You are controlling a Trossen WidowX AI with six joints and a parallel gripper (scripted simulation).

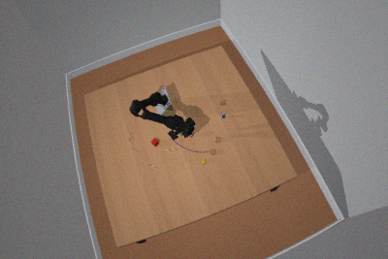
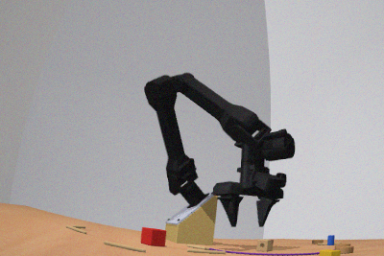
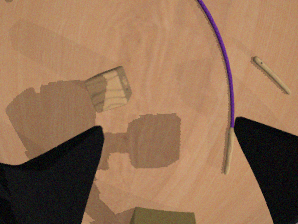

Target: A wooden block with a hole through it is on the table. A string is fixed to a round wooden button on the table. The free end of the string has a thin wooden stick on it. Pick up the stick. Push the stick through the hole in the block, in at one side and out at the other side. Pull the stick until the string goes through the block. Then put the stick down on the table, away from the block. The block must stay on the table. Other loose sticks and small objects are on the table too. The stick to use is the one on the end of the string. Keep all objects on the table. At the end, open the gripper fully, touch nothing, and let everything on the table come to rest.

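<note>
The thin wooden stick is 9 cm to the right of my gripper tip, 6 cm below it and 4 cm behind it. Also, from my gripper tip: yellow piece: 23 cm ahead, 6 cm below, 4 cm to the left; then red cube: 21 cm to the right, 5 cm behind, 4 cm below; then wooden block: 5 cm to the left, 5 cm below, 1 cm ahead.
</note>
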